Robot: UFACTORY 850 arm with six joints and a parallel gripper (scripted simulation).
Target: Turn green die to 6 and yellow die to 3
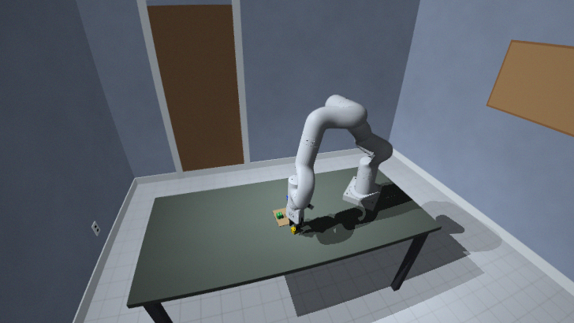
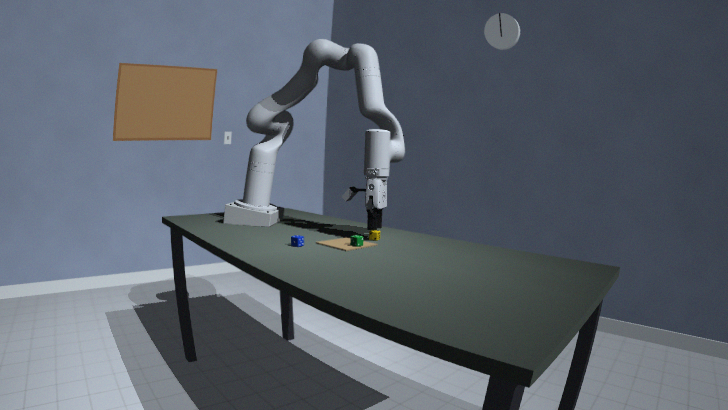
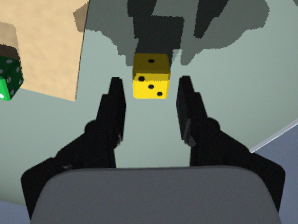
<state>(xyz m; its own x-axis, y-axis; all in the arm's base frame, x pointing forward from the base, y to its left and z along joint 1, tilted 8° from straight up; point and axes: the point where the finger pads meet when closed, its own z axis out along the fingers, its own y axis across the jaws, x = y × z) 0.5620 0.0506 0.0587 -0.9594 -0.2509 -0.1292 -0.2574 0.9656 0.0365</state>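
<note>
Right now the yellow die is 4 cm below my hand. Round my hand: green die 14 cm to the right, 4 cm below, 3 cm ahead; then tan mat 13 cm to the right, 5 cm below, 2 cm behind; then blue die 26 cm to the right, 11 cm behind, 4 cm below.
</note>
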